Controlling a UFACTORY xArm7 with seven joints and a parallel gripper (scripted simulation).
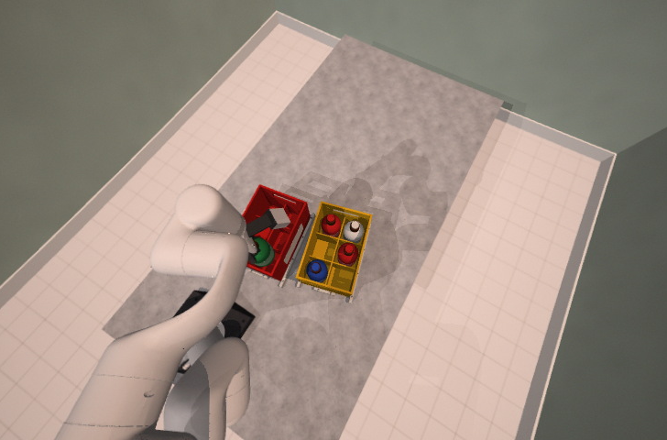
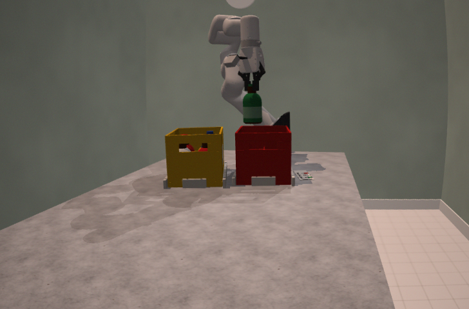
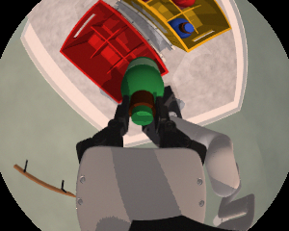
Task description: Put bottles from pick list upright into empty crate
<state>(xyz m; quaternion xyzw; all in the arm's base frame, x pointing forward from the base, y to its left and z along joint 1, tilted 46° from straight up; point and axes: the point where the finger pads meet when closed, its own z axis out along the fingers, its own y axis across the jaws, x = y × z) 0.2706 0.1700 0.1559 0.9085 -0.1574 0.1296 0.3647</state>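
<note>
The green-labelled bottle is 70 mm below my hand. The rest, counted from my hand: blue bottle (250 mm below, 150 mm to the right, 80 mm ahead); then red crate (250 mm below, 70 mm to the left, 70 mm ahead); then yellow crate (250 mm below, 170 mm ahead, 150 mm to the right).
</note>
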